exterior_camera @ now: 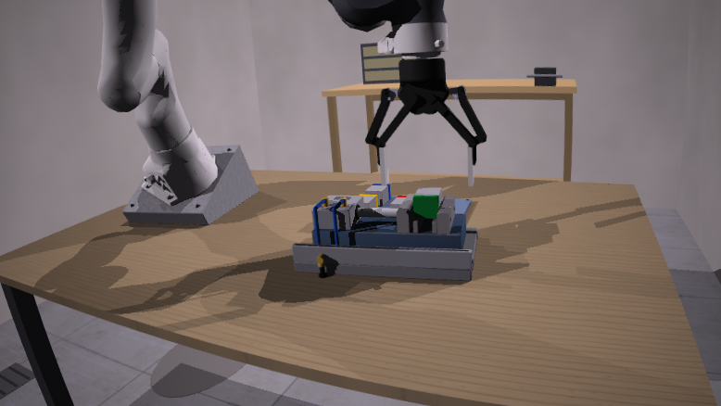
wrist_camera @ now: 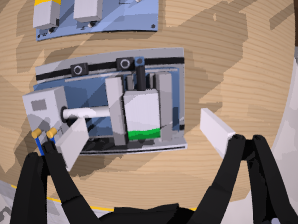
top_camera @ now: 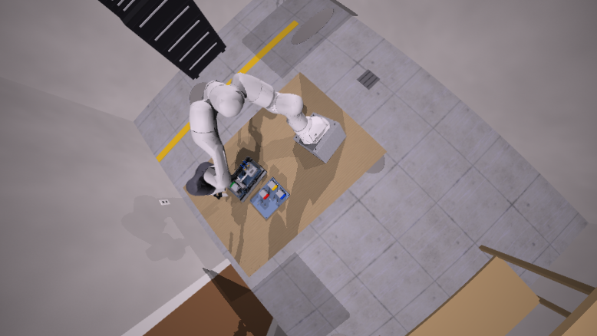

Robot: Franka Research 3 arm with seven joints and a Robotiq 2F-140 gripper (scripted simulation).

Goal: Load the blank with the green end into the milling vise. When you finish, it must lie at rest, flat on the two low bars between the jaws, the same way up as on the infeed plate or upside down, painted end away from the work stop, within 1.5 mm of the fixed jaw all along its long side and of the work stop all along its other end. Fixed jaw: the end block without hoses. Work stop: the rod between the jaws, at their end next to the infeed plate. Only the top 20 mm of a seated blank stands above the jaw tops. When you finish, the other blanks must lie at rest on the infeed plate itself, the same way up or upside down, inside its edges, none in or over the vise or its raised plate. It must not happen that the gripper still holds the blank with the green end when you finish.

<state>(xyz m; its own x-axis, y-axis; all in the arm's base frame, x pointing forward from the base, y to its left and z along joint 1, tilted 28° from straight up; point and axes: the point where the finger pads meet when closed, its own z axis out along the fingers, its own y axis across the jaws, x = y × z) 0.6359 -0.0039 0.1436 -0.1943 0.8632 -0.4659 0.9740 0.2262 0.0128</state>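
Now: hand 4 cm above the green-ended blank. From my hand the other things lie so: work stop rod (1 cm behind, 5 cm to the left, 5 cm below); then fixed jaw (3 cm ahead, 1 cm to the left, 6 cm below); then milling vise (7 cm behind, 1 cm to the right, 10 cm below).
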